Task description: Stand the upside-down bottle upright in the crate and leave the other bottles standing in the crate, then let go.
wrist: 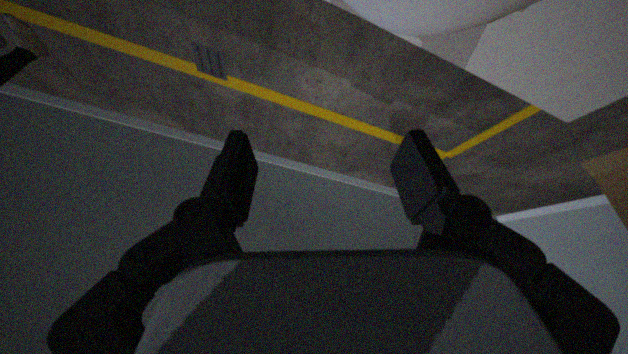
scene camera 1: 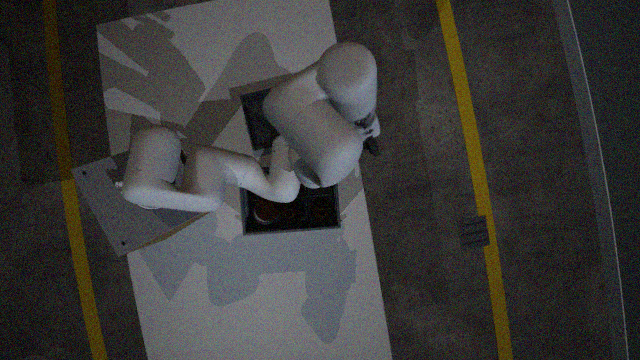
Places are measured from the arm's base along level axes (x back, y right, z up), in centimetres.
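Pixels of known places: gripper, fingertip midpoint: [wrist: 325,149].
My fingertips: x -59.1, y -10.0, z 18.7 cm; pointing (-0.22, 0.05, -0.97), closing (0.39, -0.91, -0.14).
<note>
Ahead of a thing's pixels: the offset from my fingertips to its middle. Level surfaces: height alone.
A dark crate @(dx +18.1, dy +15.4, dz -23.6 cm) [scene camera 1: 292,231] stands on the table, partly covered by my arm in the scene view. Dim reddish-brown round shapes show inside it, one bottle @(dx +27.1, dy +20.1, dz -24.2 cm) [scene camera 1: 263,210] with a pale curved edge near the lower left corner. Which bottle is upside down cannot be told; the rest is dark or hidden under the arm. My gripper [wrist: 325,149] is open, with nothing between its fingers. In the scene view it is mostly hidden by the arm, with dark parts showing past the table's right edge, up and right of the crate. No bottle can be made out in the wrist view.
A second dark bin @(dx +20.1, dy -12.8, dz -31.1 cm) [scene camera 1: 248,122] stands behind the crate, partly under the arm. The arm's grey base plate [scene camera 1: 100,200] is at the left of the white table @(dz -32.4 cm) [scene camera 1: 200,335]. Floor with a yellow line [scene camera 1: 465,110] [wrist: 310,107] lies beyond the table's right edge.
</note>
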